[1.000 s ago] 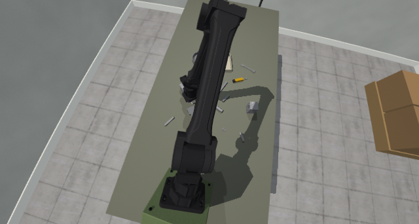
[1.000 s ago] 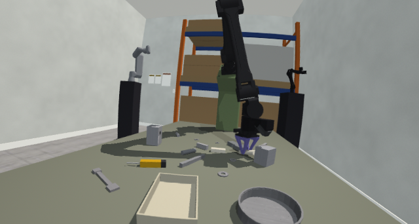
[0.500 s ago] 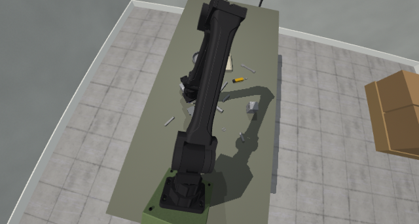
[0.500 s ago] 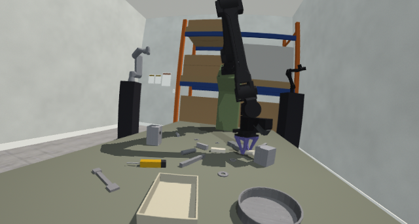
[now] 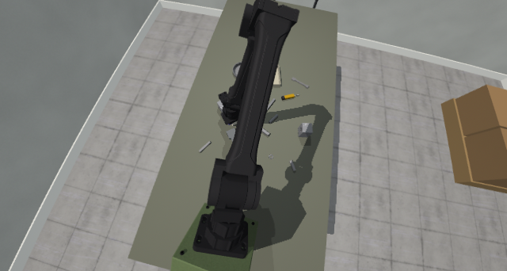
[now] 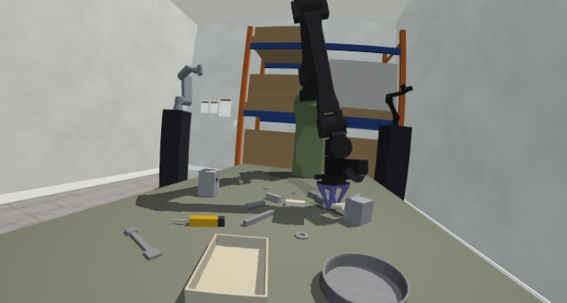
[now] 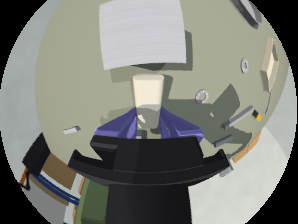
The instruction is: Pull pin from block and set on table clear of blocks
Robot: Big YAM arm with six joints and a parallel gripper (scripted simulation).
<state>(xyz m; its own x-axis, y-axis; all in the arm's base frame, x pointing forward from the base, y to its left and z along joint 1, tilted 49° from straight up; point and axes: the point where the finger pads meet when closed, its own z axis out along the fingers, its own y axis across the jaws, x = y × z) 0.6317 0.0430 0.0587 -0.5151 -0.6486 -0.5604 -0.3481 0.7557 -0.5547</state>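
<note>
Now: hand 10 mm to the right of the cream pin and 10 mm short of it. Also, from my hand: cream tray (310 mm ahead, 220 mm to the right, 10 mm below); then cream piece (110 mm to the right, 20 mm behind, 10 mm below); then round grey dish (340 mm ahead, 40 mm to the right).
</note>
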